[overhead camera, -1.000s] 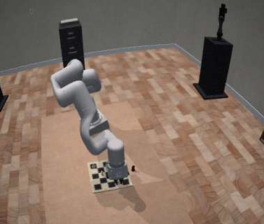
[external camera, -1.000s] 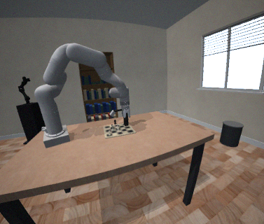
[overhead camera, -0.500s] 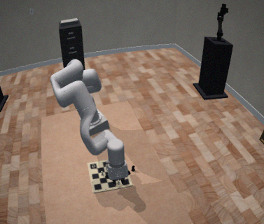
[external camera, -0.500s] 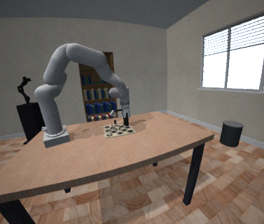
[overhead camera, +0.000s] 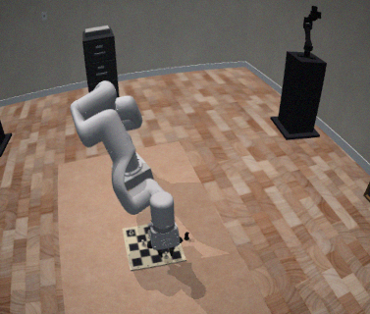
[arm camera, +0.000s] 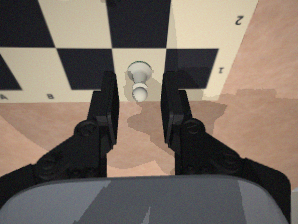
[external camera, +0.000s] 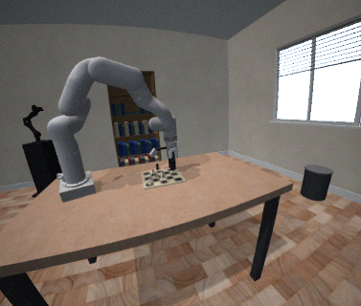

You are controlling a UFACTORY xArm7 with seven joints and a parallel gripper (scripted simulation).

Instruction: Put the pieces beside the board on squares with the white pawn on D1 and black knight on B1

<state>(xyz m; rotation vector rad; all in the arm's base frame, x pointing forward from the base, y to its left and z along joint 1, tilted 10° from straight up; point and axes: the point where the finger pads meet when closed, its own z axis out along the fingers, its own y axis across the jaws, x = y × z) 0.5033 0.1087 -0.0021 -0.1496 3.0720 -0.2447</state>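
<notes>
Right now my hand is 10 cm to the right of the black knight, 9 cm past it and 3 cm above it. Also, from my hand: chessboard (7 cm behind, 4 cm to the right, 4 cm below).
</notes>
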